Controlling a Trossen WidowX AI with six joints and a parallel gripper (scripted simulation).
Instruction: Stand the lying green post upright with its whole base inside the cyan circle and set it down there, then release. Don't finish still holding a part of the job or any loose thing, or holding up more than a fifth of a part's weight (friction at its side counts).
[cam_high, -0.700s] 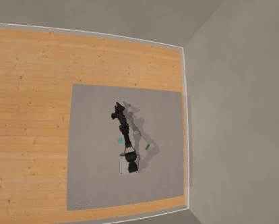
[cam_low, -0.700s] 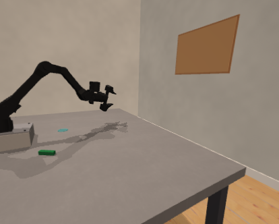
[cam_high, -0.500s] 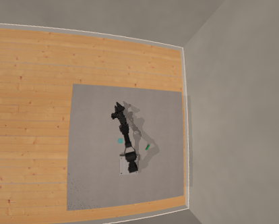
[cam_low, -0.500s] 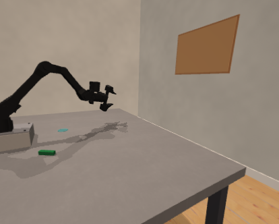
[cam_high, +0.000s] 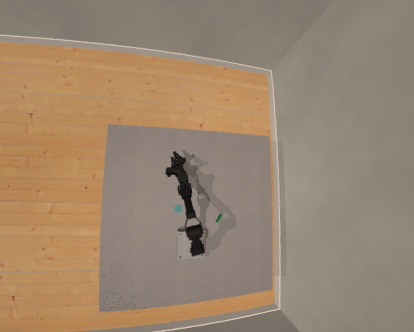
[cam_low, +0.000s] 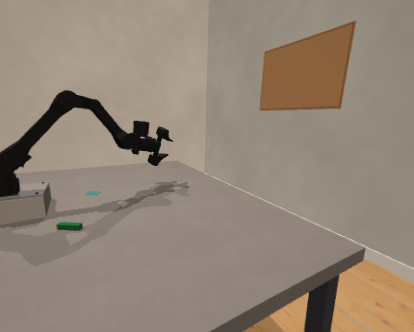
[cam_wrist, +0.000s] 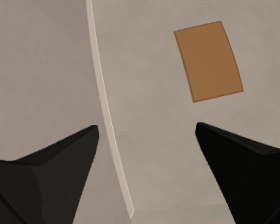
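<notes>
Now: the green post 460 mm behind my hand, 280 mm to the right of it and 170 mm below it. Also, from my hand: cyan circle (340 mm behind, 10 mm to the left, 180 mm below).
</notes>
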